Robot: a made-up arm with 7 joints.
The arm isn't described. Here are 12 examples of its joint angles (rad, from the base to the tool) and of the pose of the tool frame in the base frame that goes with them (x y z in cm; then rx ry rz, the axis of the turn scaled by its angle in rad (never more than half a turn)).
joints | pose
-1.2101 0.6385 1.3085 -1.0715 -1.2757 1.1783 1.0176 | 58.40 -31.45 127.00 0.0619 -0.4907 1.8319
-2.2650 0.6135 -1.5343 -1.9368 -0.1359 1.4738 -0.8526 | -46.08 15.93 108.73 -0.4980 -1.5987 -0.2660
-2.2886 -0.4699 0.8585 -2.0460 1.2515 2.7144 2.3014 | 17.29 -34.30 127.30 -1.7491 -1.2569 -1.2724
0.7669 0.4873 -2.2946 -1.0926 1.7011 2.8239 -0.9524 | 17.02 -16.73 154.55 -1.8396 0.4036 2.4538
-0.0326 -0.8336 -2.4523 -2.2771 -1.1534 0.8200 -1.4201 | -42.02 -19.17 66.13 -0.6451 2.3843 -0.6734
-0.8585 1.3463 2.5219 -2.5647 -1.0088 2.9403 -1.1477 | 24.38 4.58 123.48 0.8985 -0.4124 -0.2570
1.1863 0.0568 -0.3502 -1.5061 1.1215 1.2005 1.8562 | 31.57 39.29 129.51 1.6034 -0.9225 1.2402
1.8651 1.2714 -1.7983 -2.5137 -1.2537 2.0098 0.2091 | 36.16 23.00 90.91 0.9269 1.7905 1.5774
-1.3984 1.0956 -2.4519 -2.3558 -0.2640 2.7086 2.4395 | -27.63 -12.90 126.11 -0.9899 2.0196 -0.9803
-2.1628 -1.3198 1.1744 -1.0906 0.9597 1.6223 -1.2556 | 72.84 30.41 109.24 -1.2337 -0.5338 -2.2187
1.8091 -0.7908 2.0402 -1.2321 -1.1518 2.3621 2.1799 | -18.40 -76.40 104.33 -0.7836 0.9428 0.5191
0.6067 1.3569 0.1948 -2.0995 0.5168 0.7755 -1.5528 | 24.97 29.90 46.45 -2.1143 1.6198 1.1184
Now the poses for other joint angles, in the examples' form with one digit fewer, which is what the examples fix.
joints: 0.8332 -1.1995 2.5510 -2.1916 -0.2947 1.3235 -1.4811
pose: -44.1 -8.9 49.7 0.406 2.971 -0.247
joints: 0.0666 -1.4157 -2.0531 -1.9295 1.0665 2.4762 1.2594
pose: -40.3 -43.7 52.1 -1.110 -1.851 -1.949
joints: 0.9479 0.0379 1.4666 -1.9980 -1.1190 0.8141 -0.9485
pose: -30.4 33.6 112.3 -0.712 -2.247 -0.518
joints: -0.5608 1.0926 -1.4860 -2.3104 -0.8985 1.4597 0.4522
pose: -2.7 -45.7 87.8 1.346 -0.067 -0.300
